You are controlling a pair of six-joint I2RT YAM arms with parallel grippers.
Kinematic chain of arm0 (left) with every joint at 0, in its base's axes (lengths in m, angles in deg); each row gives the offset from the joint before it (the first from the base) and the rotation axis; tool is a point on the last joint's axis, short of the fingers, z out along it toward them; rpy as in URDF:
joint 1: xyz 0 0 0.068 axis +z
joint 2: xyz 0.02 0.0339 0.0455 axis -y
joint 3: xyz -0.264 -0.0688 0 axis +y
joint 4: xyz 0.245 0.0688 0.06 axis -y
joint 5: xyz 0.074 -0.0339 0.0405 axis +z
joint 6: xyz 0.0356 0 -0.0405 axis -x
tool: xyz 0 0 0 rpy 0 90 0
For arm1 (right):
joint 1: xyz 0 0 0.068 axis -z
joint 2: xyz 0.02 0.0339 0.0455 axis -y
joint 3: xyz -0.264 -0.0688 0 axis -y
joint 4: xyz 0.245 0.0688 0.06 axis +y
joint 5: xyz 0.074 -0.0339 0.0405 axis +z
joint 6: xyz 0.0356 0 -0.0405 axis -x
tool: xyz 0 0 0 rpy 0 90 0
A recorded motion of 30 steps. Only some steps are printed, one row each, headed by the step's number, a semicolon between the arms.
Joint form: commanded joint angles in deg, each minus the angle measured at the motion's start. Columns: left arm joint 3, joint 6, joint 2, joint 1, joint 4, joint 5; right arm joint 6, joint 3, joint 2, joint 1, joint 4, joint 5.
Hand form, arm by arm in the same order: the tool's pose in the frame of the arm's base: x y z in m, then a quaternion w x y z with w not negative. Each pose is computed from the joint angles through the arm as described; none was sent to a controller.
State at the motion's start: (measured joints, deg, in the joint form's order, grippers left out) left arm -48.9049 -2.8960 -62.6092 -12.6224 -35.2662 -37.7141; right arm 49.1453 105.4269 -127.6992 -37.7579 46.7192 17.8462
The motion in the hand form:
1: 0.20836 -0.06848 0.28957 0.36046 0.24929 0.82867 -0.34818; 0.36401 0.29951 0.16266 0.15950 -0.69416 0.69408 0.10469
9: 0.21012 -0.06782 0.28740 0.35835 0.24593 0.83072 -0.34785; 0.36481 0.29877 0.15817 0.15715 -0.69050 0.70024 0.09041
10: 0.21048 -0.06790 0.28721 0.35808 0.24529 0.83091 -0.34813; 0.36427 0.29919 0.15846 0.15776 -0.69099 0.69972 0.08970
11: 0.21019 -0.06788 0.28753 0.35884 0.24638 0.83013 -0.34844; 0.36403 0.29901 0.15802 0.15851 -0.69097 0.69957 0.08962
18: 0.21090 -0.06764 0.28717 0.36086 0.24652 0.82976 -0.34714; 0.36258 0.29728 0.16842 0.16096 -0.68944 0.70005 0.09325
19: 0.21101 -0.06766 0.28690 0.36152 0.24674 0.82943 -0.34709; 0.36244 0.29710 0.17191 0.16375 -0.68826 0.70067 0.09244
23: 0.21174 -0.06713 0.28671 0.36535 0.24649 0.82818 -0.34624; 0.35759 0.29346 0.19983 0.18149 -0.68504 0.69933 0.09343
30: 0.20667 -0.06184 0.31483 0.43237 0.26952 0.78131 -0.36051; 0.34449 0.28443 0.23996 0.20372 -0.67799 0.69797 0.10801
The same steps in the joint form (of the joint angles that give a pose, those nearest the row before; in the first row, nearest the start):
1: -0.66 0.70 2.14 0.49 5.21 -2.89; 0.34 0.39 -2.82 -0.65 1.36 -3.95
9: -0.49 0.78 1.70 0.76 5.47 -2.89; -0.19 -0.13 -3.08 -0.65 0.66 -5.72
10: -0.49 0.87 1.61 0.76 5.56 -2.89; -0.19 -0.22 -2.99 -0.74 0.57 -5.80
11: -0.49 0.79 1.70 0.76 5.56 -2.98; -0.19 -0.48 -2.91 -0.74 0.31 -5.80
18: -0.40 0.70 1.61 0.85 5.91 -2.89; -0.37 -0.04 -1.77 -0.65 1.62 -5.37
19: -0.31 0.70 1.61 0.85 6.08 -2.89; -0.54 0.13 -1.41 -0.65 1.79 -5.45
23: -0.14 0.70 1.61 1.02 6.70 -2.89; -0.98 0.74 1.92 -0.65 3.64 -5.19
30: -1.62 0.96 5.03 2.60 11.44 -6.75; -2.12 0.57 7.55 -0.65 6.45 -3.43

